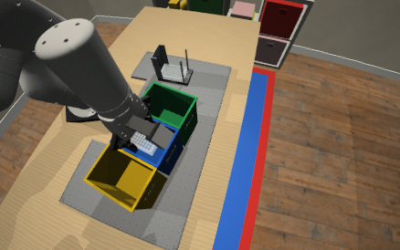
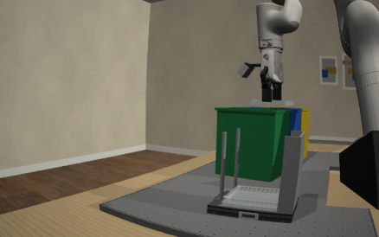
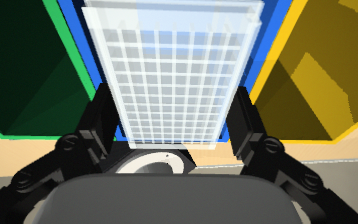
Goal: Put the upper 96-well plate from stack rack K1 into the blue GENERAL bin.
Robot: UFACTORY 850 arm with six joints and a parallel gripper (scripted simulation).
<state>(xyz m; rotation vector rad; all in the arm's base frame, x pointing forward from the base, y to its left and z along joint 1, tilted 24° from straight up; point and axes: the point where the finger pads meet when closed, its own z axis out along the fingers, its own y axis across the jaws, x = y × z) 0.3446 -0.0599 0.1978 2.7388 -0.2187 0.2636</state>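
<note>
My gripper is now 12 cm above the blue bin. From my hand the other things lie so: yellow bin: 13 cm to the right, 12 cm below, 2 cm behind; then green bin: 13 cm to the left, 12 cm below, 2 cm ahead.
</note>
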